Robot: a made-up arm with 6 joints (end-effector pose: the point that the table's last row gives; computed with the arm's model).
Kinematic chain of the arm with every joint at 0, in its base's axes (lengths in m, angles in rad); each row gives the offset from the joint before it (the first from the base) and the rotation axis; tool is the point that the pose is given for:
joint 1: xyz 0 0 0.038 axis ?
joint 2: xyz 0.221 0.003 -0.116 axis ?
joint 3: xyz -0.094 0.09 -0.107 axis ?
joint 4: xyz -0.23 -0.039 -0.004 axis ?
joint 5: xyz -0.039 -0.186 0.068 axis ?
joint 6: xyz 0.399 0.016 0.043 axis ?
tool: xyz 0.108 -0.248 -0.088
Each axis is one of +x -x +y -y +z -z.
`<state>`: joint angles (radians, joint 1 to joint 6).
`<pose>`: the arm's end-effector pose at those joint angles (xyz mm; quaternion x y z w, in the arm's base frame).
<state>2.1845 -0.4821 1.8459 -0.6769 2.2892 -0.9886</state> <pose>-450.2 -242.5 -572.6 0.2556 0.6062 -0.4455 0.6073</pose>
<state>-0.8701 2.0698 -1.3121 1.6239 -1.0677 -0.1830</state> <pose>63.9 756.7 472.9 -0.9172 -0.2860 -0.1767 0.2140</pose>
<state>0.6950 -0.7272 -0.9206 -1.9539 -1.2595 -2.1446</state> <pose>-125.1 -362.2 -622.7 -0.2013 0.6745 0.0283 0.7097</pose>
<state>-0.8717 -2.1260 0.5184 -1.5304 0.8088 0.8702</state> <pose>701.7 131.1 169.2 -0.8295 0.0125 0.1685 0.5324</pose>
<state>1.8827 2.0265 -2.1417 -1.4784 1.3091 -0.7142</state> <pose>374.2 144.4 284.0 -0.0630 -0.3644 0.1592 0.9154</pose>
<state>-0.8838 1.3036 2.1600 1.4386 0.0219 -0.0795</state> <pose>653.2 -472.6 91.1 -0.2540 0.3674 0.0237 0.8944</pose>
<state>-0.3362 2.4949 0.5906 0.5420 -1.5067 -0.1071</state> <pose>-473.9 326.9 -249.5 0.3726 0.5208 0.7612 0.1026</pose>
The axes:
joint 1: +y
joint 2: +x
joint 3: +y
joint 4: -z
joint 5: -y
joint 6: -x

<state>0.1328 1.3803 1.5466 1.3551 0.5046 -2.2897</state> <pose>291.7 -42.9 -491.4 0.7598 0.2278 -0.5139 0.3265</pose>
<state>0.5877 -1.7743 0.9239 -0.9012 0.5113 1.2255</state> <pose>457.1 32.9 -491.2 -0.7448 0.3558 0.5032 0.2560</pose>
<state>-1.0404 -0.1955 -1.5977 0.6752 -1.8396 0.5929</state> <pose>906.3 -355.1 196.6 -0.0846 -0.4039 0.0325 0.9103</pose>
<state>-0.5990 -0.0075 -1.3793 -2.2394 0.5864 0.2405</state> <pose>-47.1 614.0 -333.4 -0.5889 -0.4946 0.6370 0.0534</pose>
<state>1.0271 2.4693 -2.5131 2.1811 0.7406 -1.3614</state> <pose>455.7 627.8 -250.0 0.5769 0.3981 0.5008 0.5079</pose>
